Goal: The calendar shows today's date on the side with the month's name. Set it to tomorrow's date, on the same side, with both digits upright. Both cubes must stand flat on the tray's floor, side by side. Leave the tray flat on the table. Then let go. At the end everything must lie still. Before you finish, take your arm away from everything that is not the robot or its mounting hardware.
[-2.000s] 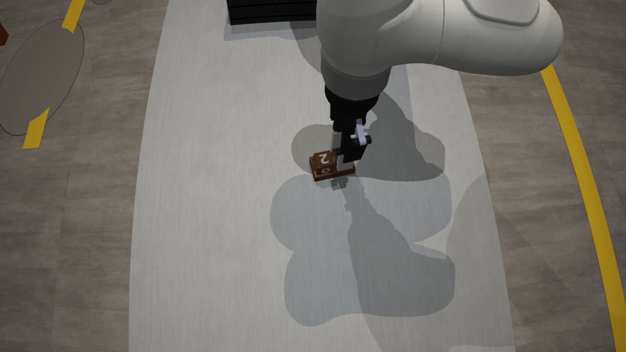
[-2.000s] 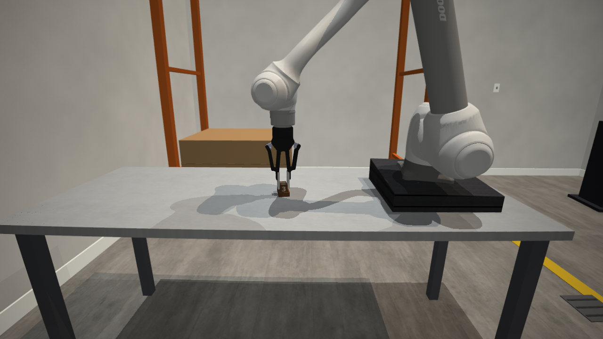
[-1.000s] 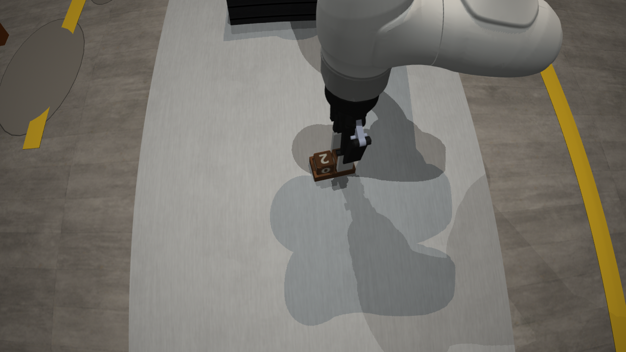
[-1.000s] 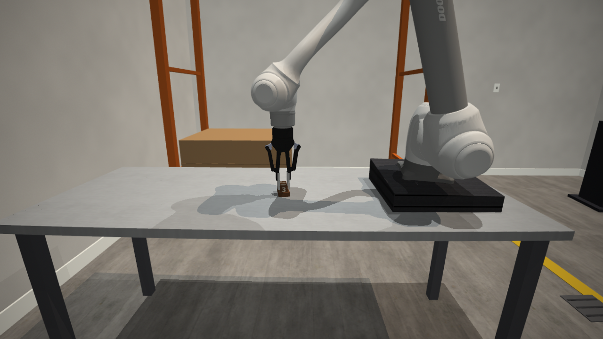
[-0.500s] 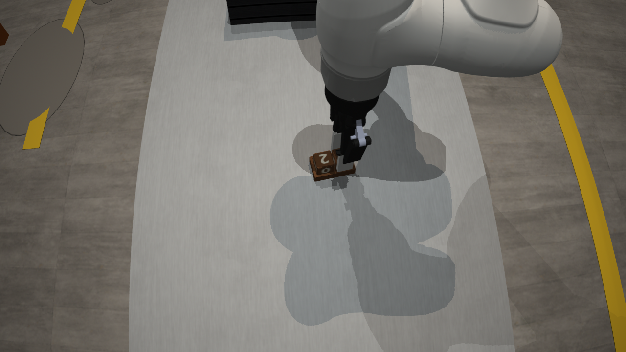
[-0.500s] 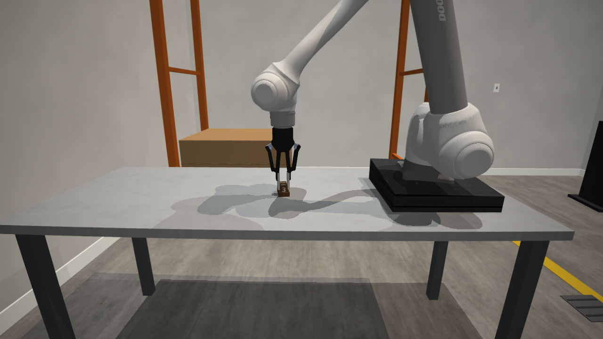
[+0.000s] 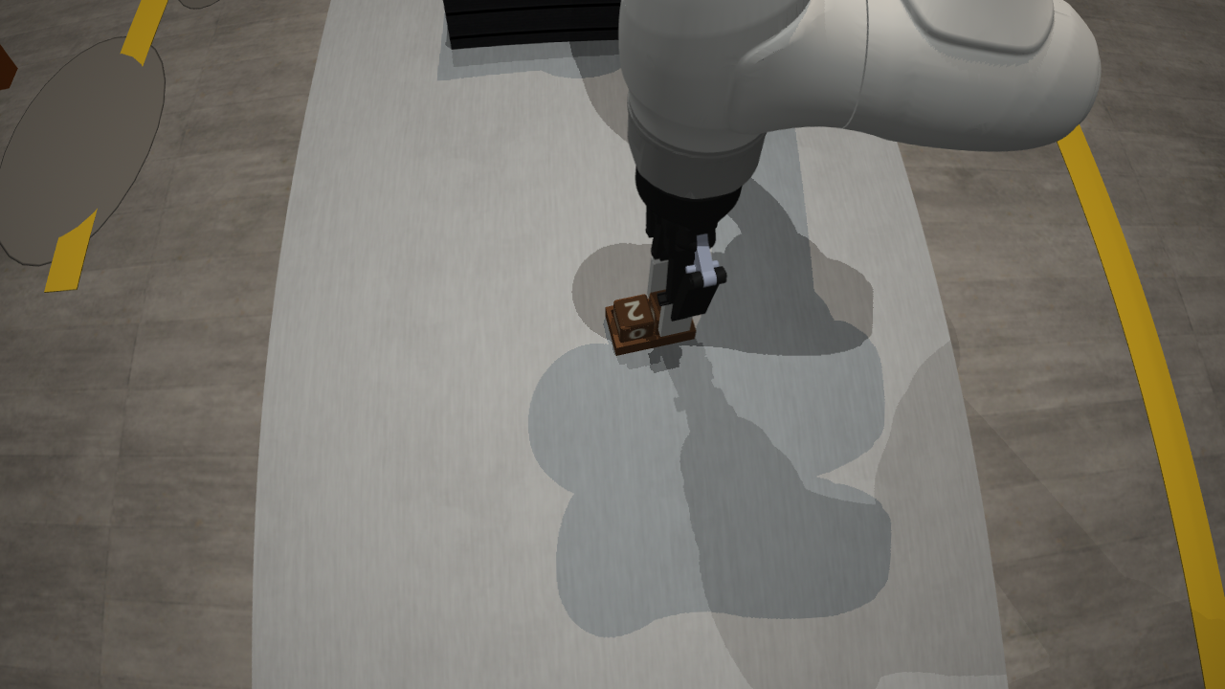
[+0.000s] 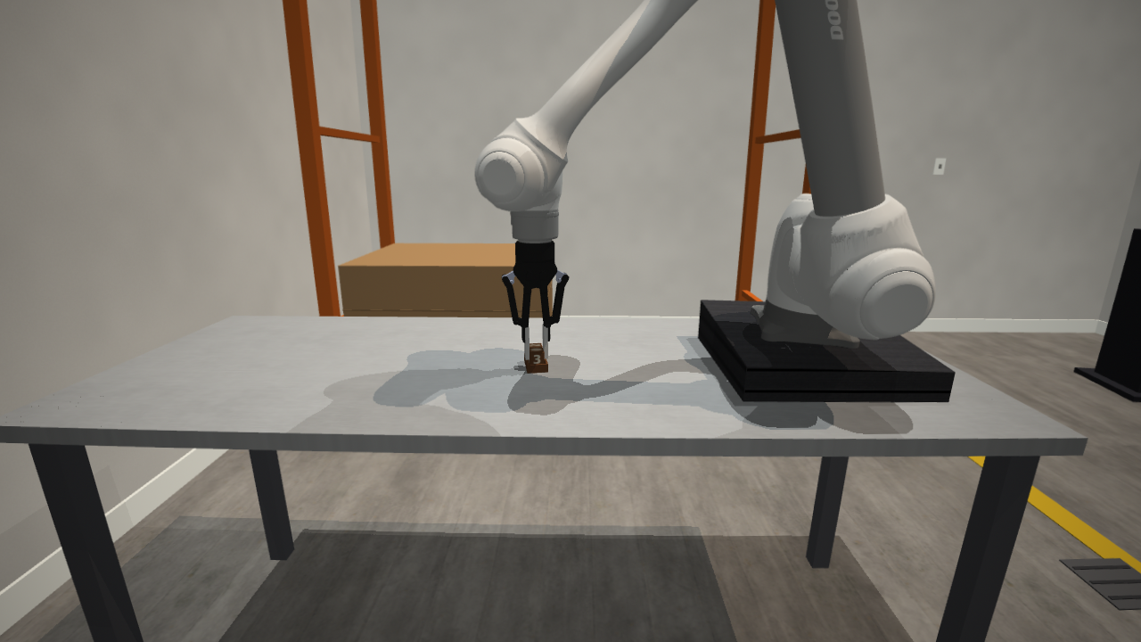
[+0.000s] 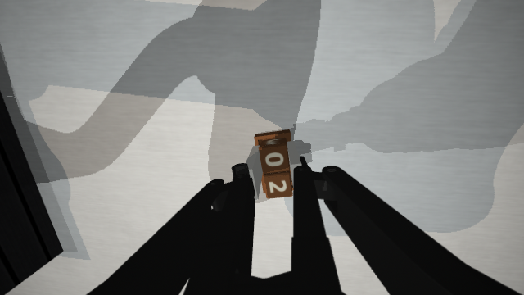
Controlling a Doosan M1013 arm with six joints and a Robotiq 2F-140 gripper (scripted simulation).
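My hand is 20 mm to the left of the brown calendar tray and 50 mm above it.
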